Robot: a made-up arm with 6 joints.
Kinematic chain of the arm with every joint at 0, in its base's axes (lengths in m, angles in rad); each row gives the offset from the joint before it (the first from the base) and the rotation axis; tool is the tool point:
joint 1: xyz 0 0 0.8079 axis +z
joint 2: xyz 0.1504 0 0 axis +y
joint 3: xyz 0 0 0.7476 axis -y
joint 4: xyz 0 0 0.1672 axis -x
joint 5: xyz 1.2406 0 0 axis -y
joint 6: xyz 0.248 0 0 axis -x
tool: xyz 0 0 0
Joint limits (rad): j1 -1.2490..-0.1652 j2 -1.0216..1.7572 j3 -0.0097..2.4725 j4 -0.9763..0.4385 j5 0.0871..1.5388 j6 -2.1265..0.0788
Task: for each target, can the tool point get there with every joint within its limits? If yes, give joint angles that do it. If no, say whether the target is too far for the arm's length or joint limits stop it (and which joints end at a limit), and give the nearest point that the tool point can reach.
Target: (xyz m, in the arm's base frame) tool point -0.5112 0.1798 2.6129
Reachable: yes | joints -0.4823 0.2465 2.2141 -0.3445 1.1934 -0.9518
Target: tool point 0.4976 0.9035 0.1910
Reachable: no: joint limits stop it (at a limit: joint 1, joint 2, joint 3, joint 4, joint 5) | nearest point -0.3821 1.4789 0.3995 | short by 1.072 m
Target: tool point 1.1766 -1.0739 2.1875
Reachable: yes | joints -0.7237 1.2660 1.9724 -0.1073 1.3096 -0.1240
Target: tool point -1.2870 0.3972 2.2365
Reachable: yes | joints -0.3365 -0.5353 1.6935 -0.2103 1.3146 -1.3483
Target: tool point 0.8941 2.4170 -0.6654
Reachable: no: too far | nearest point -0.4264 1.5760 0.3862 | short by 1.886 m
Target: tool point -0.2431 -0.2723 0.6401
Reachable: no: joint limits stop it (at a limit: joint 1, joint 2, joint 3, joint 5) | nearest point -1.5323 0.1149 0.4173 | short by 1.364 m
